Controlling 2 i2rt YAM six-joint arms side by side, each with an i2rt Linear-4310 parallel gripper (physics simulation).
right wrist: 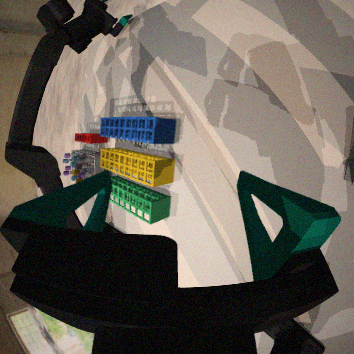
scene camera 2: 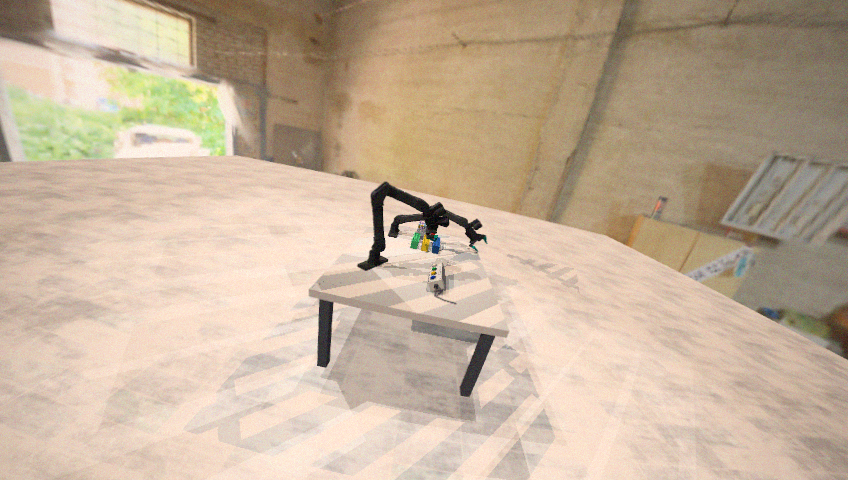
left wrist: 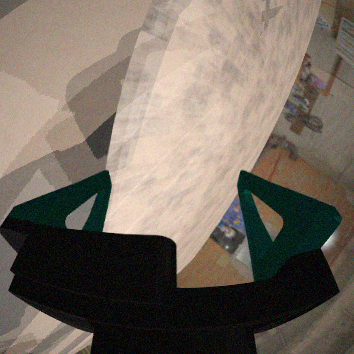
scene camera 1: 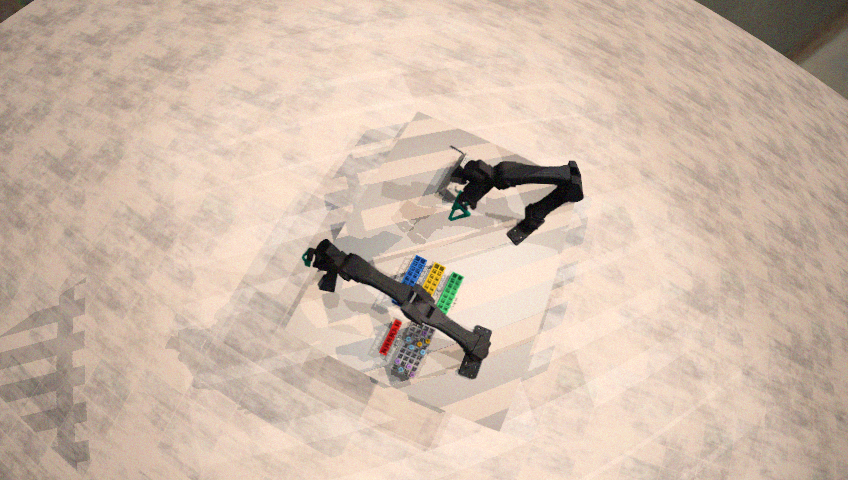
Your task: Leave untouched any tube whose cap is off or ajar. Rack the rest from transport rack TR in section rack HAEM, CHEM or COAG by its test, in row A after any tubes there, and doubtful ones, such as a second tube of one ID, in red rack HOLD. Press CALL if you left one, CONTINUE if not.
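Places are measured from the left arm's base along level axes (x ahead, y left, z up), in centimetres.
Pixels of known places: left gripper, between the fingertips: (right wrist: pixel 119 6) (scene camera 2: pixel 482 247) (left wrist: pixel 173 176) (scene camera 1: pixel 312 259); right gripper, between the fingertips: (right wrist: pixel 173 177) (scene camera 2: pixel 435 234) (scene camera 1: pixel 451 214); left arm's base, origin of its link: (scene camera 2: pixel 393 233) (scene camera 1: pixel 475 351); right arm's base, origin of its link: (right wrist: pixel 290 334) (scene camera 2: pixel 373 263) (scene camera 1: pixel 526 227).
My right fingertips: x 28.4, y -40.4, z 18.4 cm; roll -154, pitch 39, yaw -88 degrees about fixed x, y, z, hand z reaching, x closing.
Observation:
For each thing: its top centre in the pictures, then the offset to it from my right fingertips. "spot": a spot on its surface instead.
- Red rack, centre of its top: (right wrist: pixel 81 137) (scene camera 1: pixel 390 337) dx +3.4, dy +47.3, dz -12.7 cm
- Blue rack, centre of its top: (right wrist: pixel 121 127) (scene camera 1: pixel 409 279) (scene camera 2: pixel 437 241) dx +5.1, dy +24.8, dz -12.7 cm
- yellow rack, centre of its top: (right wrist: pixel 121 164) (scene camera 1: pixel 429 287) (scene camera 2: pixel 426 239) dx -2.7, dy +24.7, dz -12.7 cm
- green rack, centre of its top: (right wrist: pixel 120 197) (scene camera 1: pixel 448 296) (scene camera 2: pixel 416 236) dx -10.4, dy +25.5, dz -12.7 cm
- Button box, a spot on its surface: (scene camera 2: pixel 434 277) spot: dx +0.4, dy -34.7, dz -11.2 cm
- dark cable, a spot on its surface: (scene camera 2: pixel 446 300) spot: dx +7.5, dy -43.5, dz -17.7 cm
Grey transport rack (scene camera 1: pixel 409 355) (right wrist: pixel 90 158) holds several tubes with purple, light blue and yellow-orange caps. Labels and cap seating are too small to tell. Red rack (scene camera 1: pixel 390 337) (right wrist: pixel 90 137) stands beside it. Blue rack (scene camera 1: pixel 414 270) (right wrist: pixel 165 131), yellow rack (scene camera 1: pixel 434 278) (right wrist: pixel 163 172) and green rack (scene camera 1: pixel 450 292) (right wrist: pixel 160 209) stand side by side; no tubes can be made out in them. My left gripper (scene camera 1: pixel 306 258) (left wrist: pixel 173 176) is open and empty, well away from the racks. My right gripper (scene camera 1: pixel 458 211) (right wrist: pixel 173 177) is open and empty, above the table. Button box (scene camera 2: pixel 436 277) has coloured buttons.
My left arm (scene camera 1: pixel 374 276) stretches over the racks in scene camera 1 and hides parts of them. My right arm (scene camera 1: pixel 532 173) hides much of the button box there. A dark cable (scene camera 2: pixel 446 298) runs from the box toward the edge of the table (scene camera 2: pixel 410 315).

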